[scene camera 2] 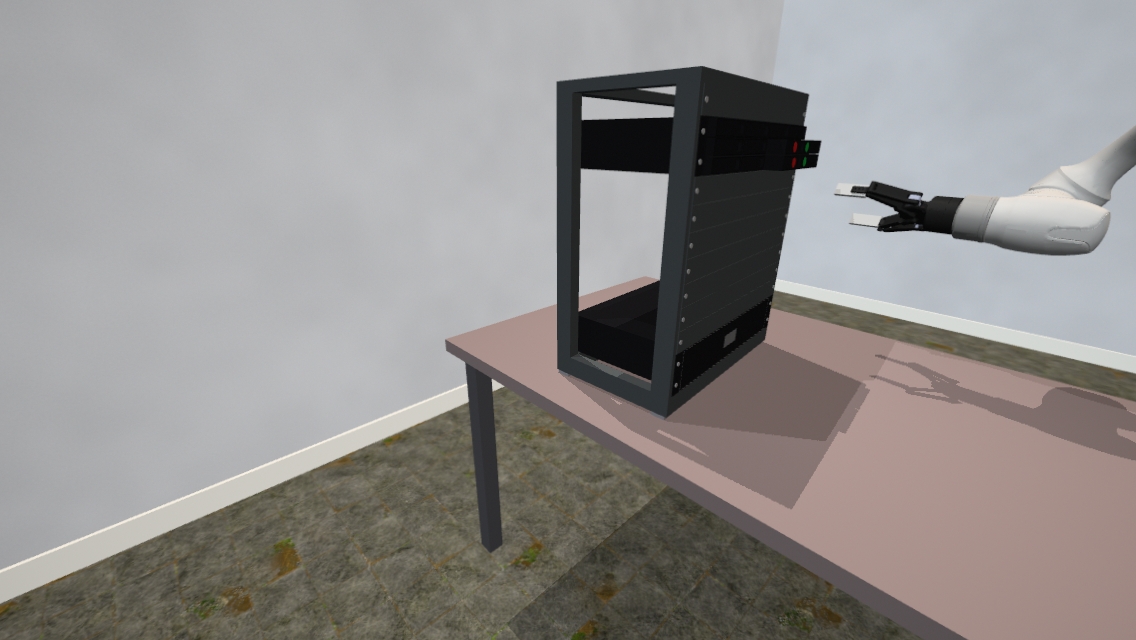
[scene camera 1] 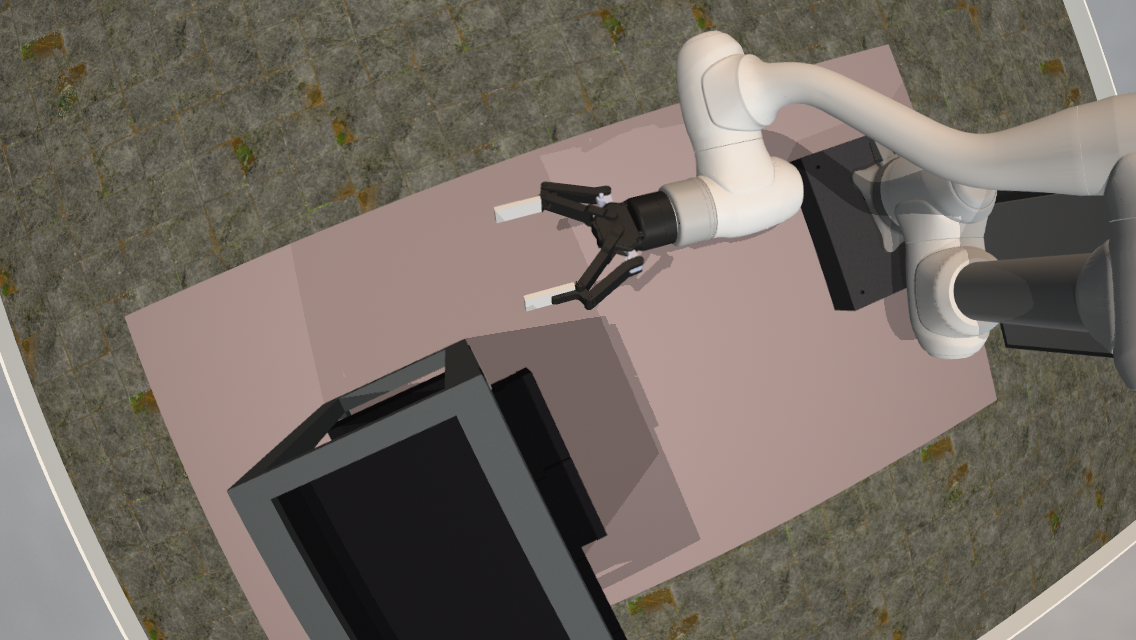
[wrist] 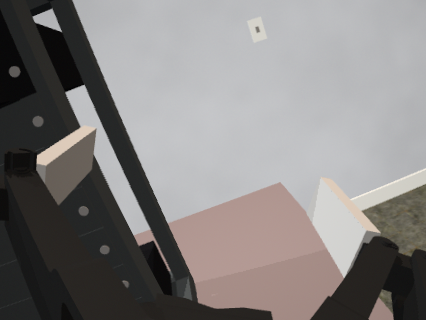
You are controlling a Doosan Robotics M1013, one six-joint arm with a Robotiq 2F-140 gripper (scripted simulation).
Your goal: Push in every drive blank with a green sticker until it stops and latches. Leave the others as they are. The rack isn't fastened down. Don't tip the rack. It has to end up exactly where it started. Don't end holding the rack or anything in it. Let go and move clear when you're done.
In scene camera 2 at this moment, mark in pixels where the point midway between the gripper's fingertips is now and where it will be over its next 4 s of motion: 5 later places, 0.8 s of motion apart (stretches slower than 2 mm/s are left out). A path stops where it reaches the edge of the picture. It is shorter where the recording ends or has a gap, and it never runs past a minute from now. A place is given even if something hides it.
My gripper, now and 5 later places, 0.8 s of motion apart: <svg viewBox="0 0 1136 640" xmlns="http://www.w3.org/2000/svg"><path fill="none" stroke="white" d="M844 204L855 187L878 171L905 160L916 157L886 159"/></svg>
